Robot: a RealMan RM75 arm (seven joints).
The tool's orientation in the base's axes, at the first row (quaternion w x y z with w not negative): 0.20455, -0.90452, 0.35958, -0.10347
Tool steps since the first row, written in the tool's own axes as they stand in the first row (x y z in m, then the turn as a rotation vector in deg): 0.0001, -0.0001, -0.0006, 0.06, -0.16, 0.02; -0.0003, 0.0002, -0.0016, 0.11, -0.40, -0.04; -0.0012, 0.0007, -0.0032, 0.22, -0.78, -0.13; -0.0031, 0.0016, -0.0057, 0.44, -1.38, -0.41; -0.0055, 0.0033, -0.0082, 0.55, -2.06, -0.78; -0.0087, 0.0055, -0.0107, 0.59, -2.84, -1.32; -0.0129, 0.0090, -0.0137, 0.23, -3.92, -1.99; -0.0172, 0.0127, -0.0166, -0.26, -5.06, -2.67; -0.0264, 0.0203, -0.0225, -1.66, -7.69, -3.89
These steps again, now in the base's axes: -0.0001, -0.0002, 0.0006, 0.15, 0.07, 0.06; -0.0009, -0.0004, 0.0013, 0.31, 0.18, 0.22; -0.0024, -0.0006, 0.0025, 0.59, 0.32, 0.47; -0.0051, -0.0006, 0.0043, 1.02, 0.48, 1.00; -0.0087, -0.0008, 0.0057, 1.39, 0.74, 1.64; -0.0132, -0.0008, 0.0068, 1.71, 1.07, 2.47; -0.0193, -0.0010, 0.0077, 1.88, 1.83, 3.53; -0.0257, -0.0013, 0.0085, 2.00, 2.72, 4.63; -0.0389, -0.0017, 0.0101, 2.18, 5.06, 6.83
